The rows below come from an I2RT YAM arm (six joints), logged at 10 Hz.
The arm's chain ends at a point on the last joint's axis. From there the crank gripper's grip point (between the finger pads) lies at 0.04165 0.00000 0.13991 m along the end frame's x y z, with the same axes.
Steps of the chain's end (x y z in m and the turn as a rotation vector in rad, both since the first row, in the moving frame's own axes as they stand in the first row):
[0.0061 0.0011 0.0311 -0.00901 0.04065 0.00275]
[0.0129 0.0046 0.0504 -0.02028 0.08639 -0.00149]
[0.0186 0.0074 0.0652 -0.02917 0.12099 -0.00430]
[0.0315 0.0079 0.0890 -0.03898 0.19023 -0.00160]
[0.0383 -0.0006 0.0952 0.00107 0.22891 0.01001]
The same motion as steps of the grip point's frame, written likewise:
[0.0117 0.0025 0.0293 -0.00901 0.04065 0.00275]
[0.0248 0.0073 0.0463 -0.02028 0.08639 -0.00149]
[0.0352 0.0112 0.0591 -0.02917 0.12099 -0.00430]
[0.0572 0.0131 0.0785 -0.03898 0.19023 -0.00160]
[0.0690 -0.0002 0.0821 0.00107 0.22891 0.01001]

